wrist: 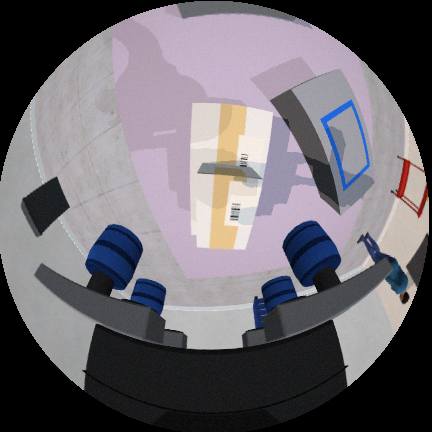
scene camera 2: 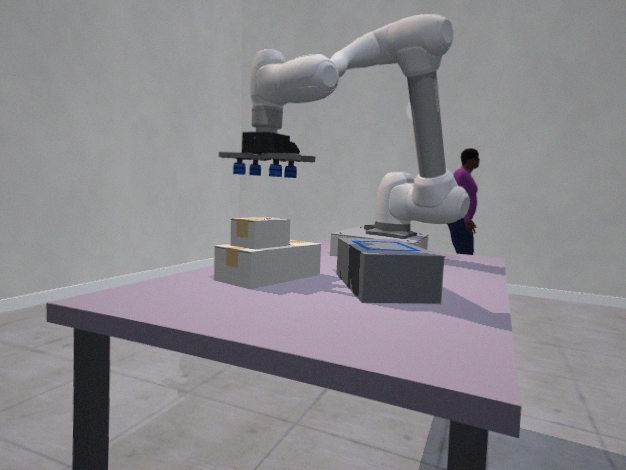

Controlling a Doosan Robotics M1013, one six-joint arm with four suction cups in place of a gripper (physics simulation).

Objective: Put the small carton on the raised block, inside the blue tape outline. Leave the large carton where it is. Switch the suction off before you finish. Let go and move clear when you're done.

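Seen in the pictures: hand, its tool point: (wrist: 212, 272) (scene camera 2: 264, 175); arm's base, origin of its link: (scene camera 2: 391, 234).
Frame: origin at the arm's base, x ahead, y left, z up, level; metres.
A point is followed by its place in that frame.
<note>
The small carton (scene camera 2: 260, 233) @[x 0.844, y -0.072, z 0.050 m] (wrist: 221, 215) @[x 0.783, y -0.120, z 0.087 m], pale with tan tape, sits on one end of the large carton (scene camera 2: 273, 265) @[x 0.823, y -0.039, z -0.039 m] (wrist: 206, 130) @[x 0.648, y -0.140, z 0.007 m]. It is level and in contact with the large carton's top. The grey raised block (scene camera 2: 401, 279) @[x 0.779, y 0.317, z -0.034 m] (wrist: 322, 92) @[x 0.535, y 0.102, z 0.026 m] stands beside the cartons, to their right in both views. The blue tape outline (scene camera 2: 391, 249) @[x 0.700, y 0.258, z 0.026 m] (wrist: 338, 111) @[x 0.564, y 0.151, z 0.027 m] is on its top, with no carton inside it. My suction gripper (scene camera 2: 264, 169) @[x 0.759, y -0.130, z 0.213 m] (wrist: 213, 275) @[x 0.759, y -0.130, z 0.213 m] hangs well above the small carton, its blue cups pointing down and apart from it. It is open and holds nothing.
The cartons and block stand on the pinkish table (scene camera 2: 303, 328) @[x 1.087, y 0.232, z -0.094 m] (wrist: 240, 55) @[x 0.413, y -0.045, z -0.094 m]. The arm's base plinth (scene camera 2: 341, 245) is behind the block. A person (scene camera 2: 466, 202) stands beyond the table in the scene view. A person (wrist: 395, 275) and a red frame (wrist: 404, 178) show at the wrist view's right.
</note>
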